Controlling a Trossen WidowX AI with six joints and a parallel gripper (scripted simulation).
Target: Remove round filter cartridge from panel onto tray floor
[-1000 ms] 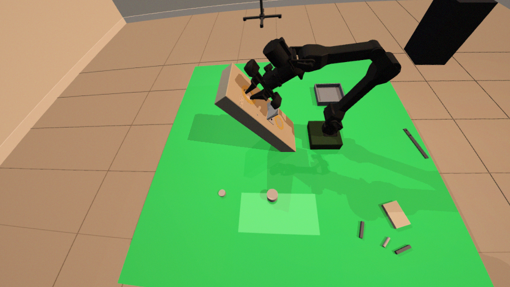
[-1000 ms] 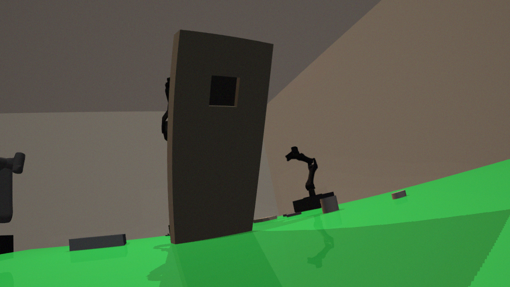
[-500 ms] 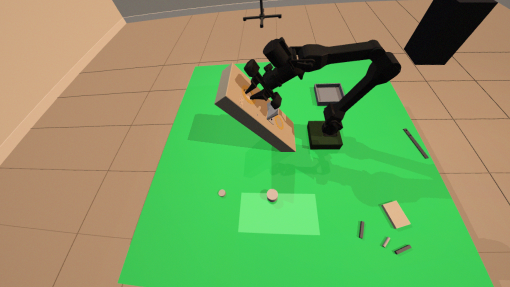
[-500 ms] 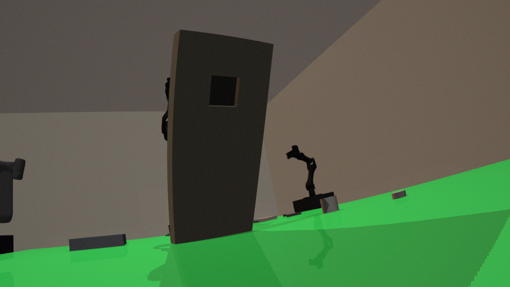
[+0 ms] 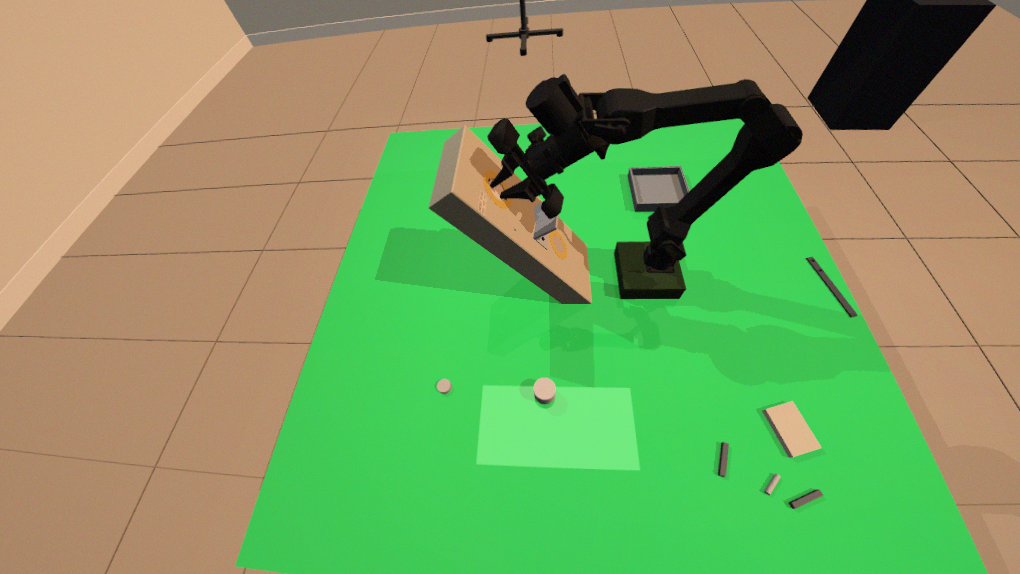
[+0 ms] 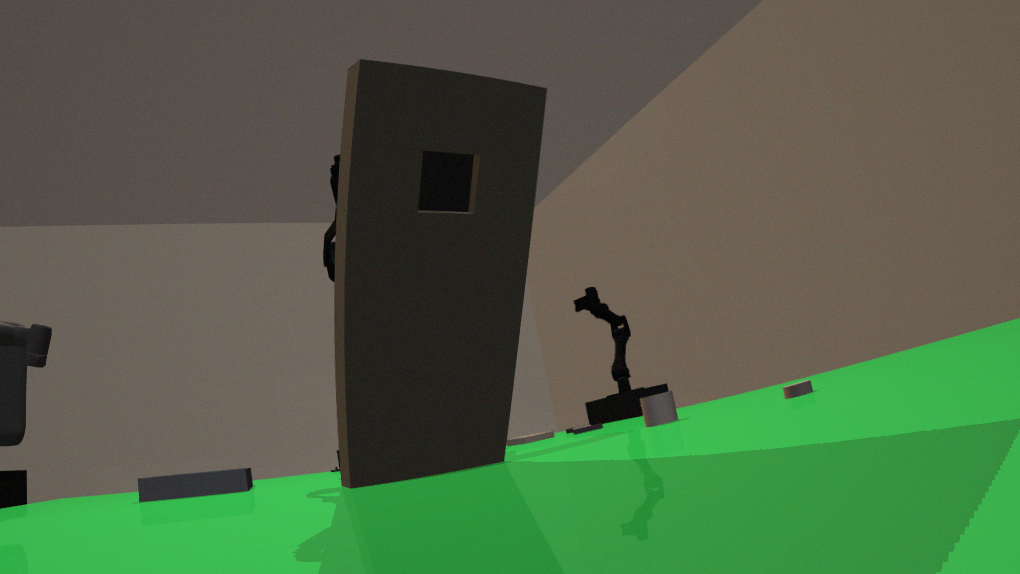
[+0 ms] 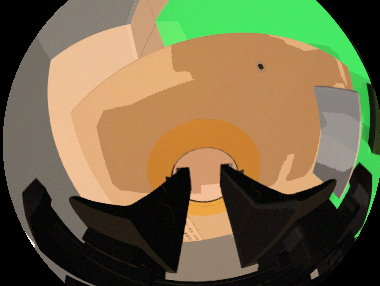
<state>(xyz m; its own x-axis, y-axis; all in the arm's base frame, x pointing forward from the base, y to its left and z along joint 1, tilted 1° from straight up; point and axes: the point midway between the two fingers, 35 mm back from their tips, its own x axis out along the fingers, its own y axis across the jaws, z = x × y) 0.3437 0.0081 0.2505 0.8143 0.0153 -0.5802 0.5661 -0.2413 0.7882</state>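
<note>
Right now the grey flap is 9 cm below my gripper tip and 9 cm behind it. From my gripper tip the other things lie so: grey tray: 42 cm behind, 29 cm to the right, 27 cm below; then round filter cartridge: 1 cm below, 1 cm ahead.
</note>
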